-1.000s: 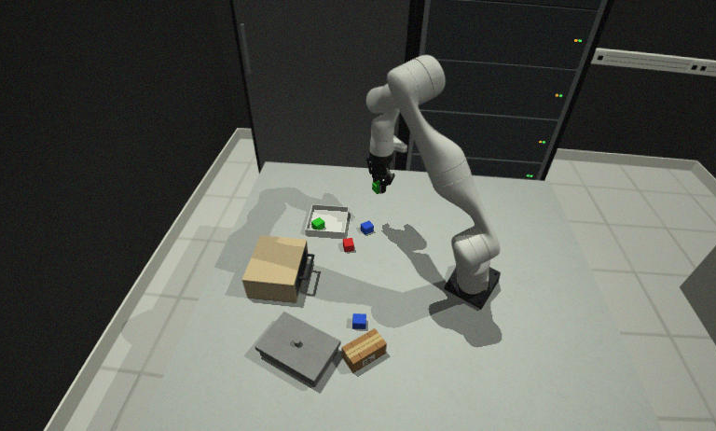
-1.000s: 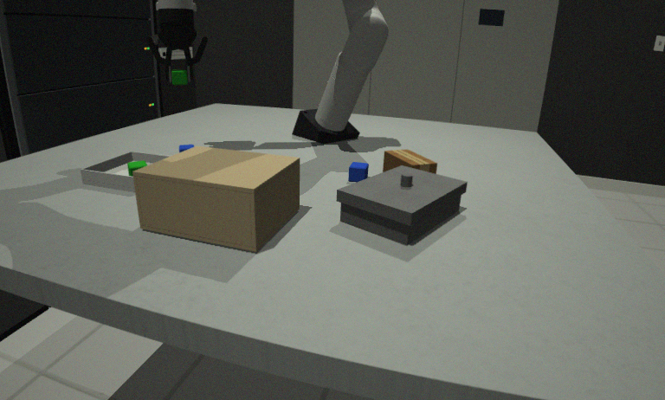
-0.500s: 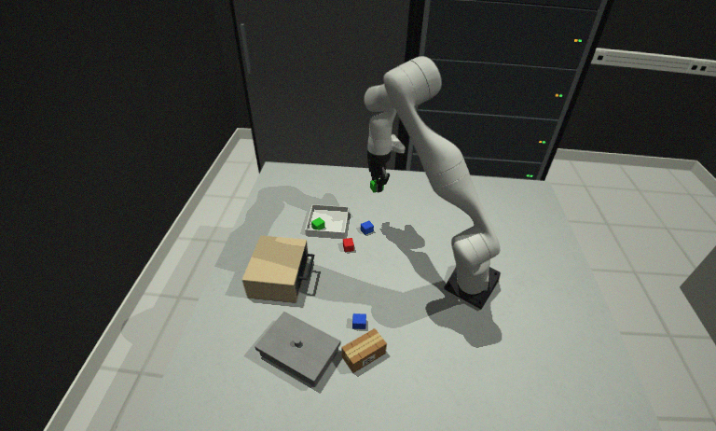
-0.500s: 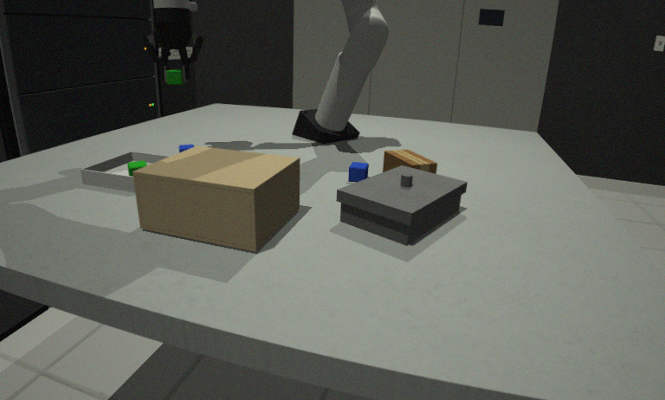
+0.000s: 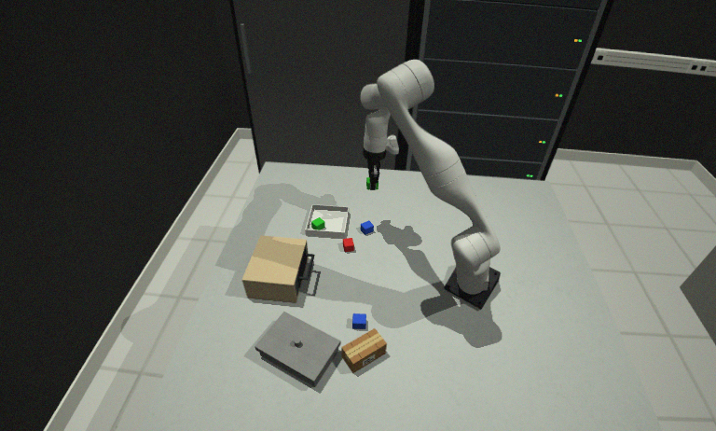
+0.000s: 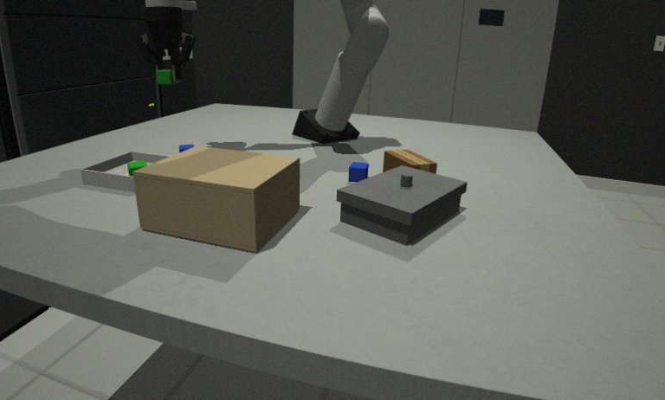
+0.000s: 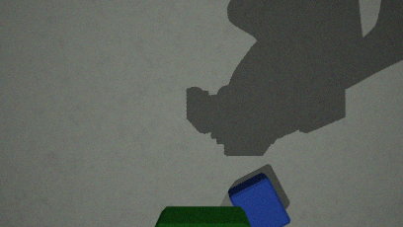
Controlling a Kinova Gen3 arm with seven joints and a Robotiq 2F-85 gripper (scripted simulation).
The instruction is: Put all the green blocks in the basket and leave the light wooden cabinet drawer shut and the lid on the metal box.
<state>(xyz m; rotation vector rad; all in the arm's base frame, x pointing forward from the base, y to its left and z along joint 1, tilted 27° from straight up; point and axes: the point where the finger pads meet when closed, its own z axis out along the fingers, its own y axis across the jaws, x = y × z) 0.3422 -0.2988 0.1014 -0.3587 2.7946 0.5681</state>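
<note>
Right now the basket is 15 cm ahead of my hand, 5 cm to the left of it and 18 cm below it. Round my hand: light wooden cabinet (22 cm ahead, 33 cm to the left, 15 cm below); then cabinet drawer (21 cm ahead, 33 cm to the left, 15 cm below); then red block (5 cm ahead, 15 cm to the left, 18 cm below).
</note>
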